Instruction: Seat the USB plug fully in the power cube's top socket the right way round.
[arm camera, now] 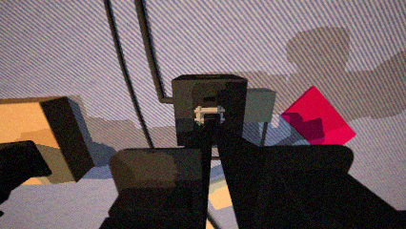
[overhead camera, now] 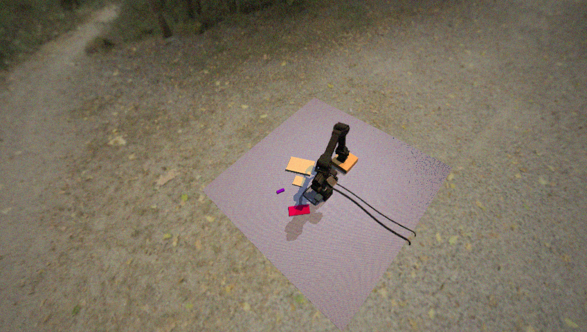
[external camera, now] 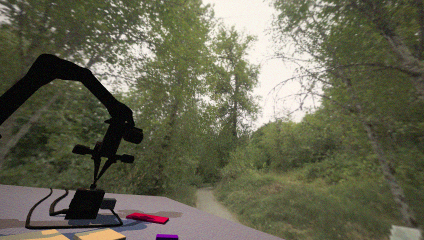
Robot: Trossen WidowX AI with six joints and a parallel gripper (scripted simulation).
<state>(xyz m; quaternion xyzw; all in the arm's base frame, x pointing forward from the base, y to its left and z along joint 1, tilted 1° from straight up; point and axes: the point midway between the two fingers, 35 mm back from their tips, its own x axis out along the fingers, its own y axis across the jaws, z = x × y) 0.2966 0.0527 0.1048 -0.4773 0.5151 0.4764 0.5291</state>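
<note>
My gripper tip is 2 cm above the USB plug. The rest, counted from my gripper tip: purple piece (26 cm to the right, 16 cm ahead, 10 cm below); magenta flat block (19 cm ahead, 10 cm below, 7 cm to the right).
</note>
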